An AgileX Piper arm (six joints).
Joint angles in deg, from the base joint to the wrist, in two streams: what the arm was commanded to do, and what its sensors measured. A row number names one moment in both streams.
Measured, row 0: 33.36 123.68 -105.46 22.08 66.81 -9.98
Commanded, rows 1 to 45: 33.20 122.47 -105.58 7.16 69.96 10.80; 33.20 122.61 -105.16 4.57 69.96 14.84; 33.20 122.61 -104.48 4.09 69.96 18.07; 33.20 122.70 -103.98 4.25 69.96 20.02; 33.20 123.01 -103.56 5.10 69.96 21.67; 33.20 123.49 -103.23 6.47 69.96 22.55; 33.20 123.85 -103.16 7.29 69.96 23.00; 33.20 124.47 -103.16 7.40 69.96 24.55; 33.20 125.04 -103.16 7.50 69.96 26.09; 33.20 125.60 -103.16 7.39 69.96 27.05; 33.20 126.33 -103.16 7.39 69.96 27.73; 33.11 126.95 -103.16 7.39 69.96 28.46; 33.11 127.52 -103.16 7.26 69.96 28.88; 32.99 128.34 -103.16 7.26 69.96 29.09; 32.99 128.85 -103.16 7.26 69.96 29.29; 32.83 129.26 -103.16 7.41 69.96 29.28; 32.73 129.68 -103.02 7.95 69.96 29.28; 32.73 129.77 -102.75 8.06 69.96 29.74; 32.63 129.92 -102.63 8.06 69.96 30.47; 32.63 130.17 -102.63 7.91 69.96 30.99; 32.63 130.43 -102.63 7.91 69.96 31.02; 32.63 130.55 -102.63 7.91 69.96 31.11; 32.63 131.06 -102.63 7.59 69.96 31.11; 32.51 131.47 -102.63 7.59 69.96 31.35; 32.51 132.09 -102.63 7.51 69.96 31.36; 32.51 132.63 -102.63 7.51 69.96 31.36; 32.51 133.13 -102.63 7.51 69.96 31.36; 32.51 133.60 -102.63 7.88 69.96 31.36; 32.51 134.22 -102.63 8.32 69.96 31.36; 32.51 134.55 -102.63 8.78 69.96 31.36; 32.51 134.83 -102.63 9.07 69.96 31.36; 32.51 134.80 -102.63 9.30 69.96 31.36; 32.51 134.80 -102.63 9.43 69.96 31.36; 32.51 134.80 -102.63 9.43 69.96 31.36; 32.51 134.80 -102.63 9.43 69.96 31.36; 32.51 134.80 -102.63 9.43 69.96 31.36; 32.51 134.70 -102.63 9.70 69.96 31.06; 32.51 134.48 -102.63 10.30 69.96 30.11; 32.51 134.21 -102.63 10.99 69.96 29.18; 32.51 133.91 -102.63 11.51 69.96 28.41; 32.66 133.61 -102.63 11.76 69.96 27.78; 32.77 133.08 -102.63 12.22 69.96 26.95; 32.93 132.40 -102.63 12.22 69.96 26.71; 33.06 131.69 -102.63 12.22 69.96 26.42; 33.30 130.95 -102.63 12.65 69.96 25.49
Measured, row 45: 32.39 132.09 -103.32 10.65 71.66 28.25
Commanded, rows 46 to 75: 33.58 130.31 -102.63 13.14 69.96 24.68; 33.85 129.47 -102.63 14.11 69.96 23.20; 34.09 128.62 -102.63 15.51 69.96 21.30; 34.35 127.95 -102.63 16.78 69.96 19.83; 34.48 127.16 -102.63 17.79 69.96 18.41; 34.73 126.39 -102.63 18.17 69.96 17.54; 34.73 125.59 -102.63 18.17 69.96 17.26; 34.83 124.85 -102.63 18.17 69.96 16.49; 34.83 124.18 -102.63 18.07 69.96 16.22; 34.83 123.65 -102.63 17.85 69.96 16.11; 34.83 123.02 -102.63 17.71 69.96 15.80; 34.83 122.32 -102.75 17.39 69.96 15.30; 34.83 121.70 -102.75 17.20 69.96 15.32; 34.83 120.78 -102.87 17.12 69.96 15.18; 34.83 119.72 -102.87 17.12 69.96 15.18; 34.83 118.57 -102.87 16.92 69.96 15.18; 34.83 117.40 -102.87 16.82 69.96 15.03; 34.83 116.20 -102.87 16.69 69.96 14.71; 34.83 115.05 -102.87 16.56 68.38 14.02; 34.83 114.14 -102.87 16.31 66.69 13.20; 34.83 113.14 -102.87 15.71 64.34 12.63; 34.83 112.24 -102.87 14.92 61.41 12.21; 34.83 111.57 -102.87 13.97 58.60 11.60; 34.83 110.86 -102.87 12.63 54.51 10.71; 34.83 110.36 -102.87 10.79 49.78 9.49; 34.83 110.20 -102.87 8.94 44.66 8.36; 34.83 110.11 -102.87 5.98 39.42 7.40; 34.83 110.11 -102.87 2.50 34.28 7.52; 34.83 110.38 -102.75 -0.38 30.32 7.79; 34.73 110.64 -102.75 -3.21 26.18 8.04
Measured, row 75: 34.89 110.64 -102.70 7.45 42.45 9.26
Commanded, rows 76 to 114: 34.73 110.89 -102.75 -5.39 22.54 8.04; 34.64 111.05 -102.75 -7.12 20.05 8.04; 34.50 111.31 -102.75 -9.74 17.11 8.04; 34.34 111.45 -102.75 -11.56 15.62 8.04; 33.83 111.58 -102.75 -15.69 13.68 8.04; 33.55 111.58 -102.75 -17.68 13.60 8.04; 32.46 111.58 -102.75 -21.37 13.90 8.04; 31.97 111.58 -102.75 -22.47 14.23 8.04; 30.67 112.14 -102.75 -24.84 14.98 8.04; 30.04 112.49 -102.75 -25.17 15.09 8.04; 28.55 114.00 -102.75 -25.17 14.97 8.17; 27.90 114.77 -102.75 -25.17 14.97 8.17; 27.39 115.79 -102.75 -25.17 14.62 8.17; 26.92 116.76 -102.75 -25.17 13.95 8.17; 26.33 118.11 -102.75 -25.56 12.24 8.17; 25.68 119.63 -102.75 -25.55 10.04 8.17; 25.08 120.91 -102.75 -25.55 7.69 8.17; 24.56 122.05 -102.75 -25.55 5.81 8.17; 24.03 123.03 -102.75 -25.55 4.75 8.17; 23.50 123.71 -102.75 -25.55 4.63 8.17; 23.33 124.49 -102.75 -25.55 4.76 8.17; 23.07 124.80 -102.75 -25.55 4.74 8.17; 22.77 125.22 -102.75 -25.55 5.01 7.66; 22.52 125.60 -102.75 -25.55 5.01 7.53; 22.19 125.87 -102.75 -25.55 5.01 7.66; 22.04 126.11 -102.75 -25.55 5.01 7.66; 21.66 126.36 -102.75 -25.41 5.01 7.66; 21.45 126.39 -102.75 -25.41 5.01 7.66; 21.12 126.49 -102.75 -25.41 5.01 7.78; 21.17 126.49 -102.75 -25.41 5.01 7.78; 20.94 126.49 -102.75 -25.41 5.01 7.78; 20.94 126.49 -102.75 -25.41 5.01 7.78; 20.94 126.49 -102.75 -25.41 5.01 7.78; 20.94 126.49 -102.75 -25.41 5.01 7.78; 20.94 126.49 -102.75 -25.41 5.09 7.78; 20.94 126.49 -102.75 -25.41 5.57 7.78; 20.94 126.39 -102.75 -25.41 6.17 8.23; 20.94 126.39 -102.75 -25.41 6.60 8.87; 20.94 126.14 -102.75 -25.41 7.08 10.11
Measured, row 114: 21.31 126.62 -102.70 -25.23 5.83 8.30
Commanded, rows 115 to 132: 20.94 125.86 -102.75 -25.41 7.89 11.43; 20.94 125.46 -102.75 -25.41 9.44 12.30; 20.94 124.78 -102.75 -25.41 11.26 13.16; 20.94 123.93 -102.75 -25.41 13.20 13.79; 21.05 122.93 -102.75 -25.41 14.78 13.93; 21.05 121.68 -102.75 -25.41 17.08 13.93; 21.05 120.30 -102.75 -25.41 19.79 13.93; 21.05 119.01 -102.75 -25.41 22.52 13.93; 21.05 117.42 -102.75 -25.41 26.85 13.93; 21.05 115.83 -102.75 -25.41 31.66 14.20; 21.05 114.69 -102.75 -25.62 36.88 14.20; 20.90 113.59 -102.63 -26.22 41.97 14.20; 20.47 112.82 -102.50 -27.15 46.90 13.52; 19.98 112.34 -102.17 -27.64 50.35 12.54; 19.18 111.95 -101.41 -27.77 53.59 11.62; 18.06 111.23 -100.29 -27.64 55.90 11.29; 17.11 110.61 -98.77 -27.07 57.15 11.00; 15.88 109.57 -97.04 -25.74 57.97 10.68
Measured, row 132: 19.78 111.99 -101.56 -26.97 49.41 12.50
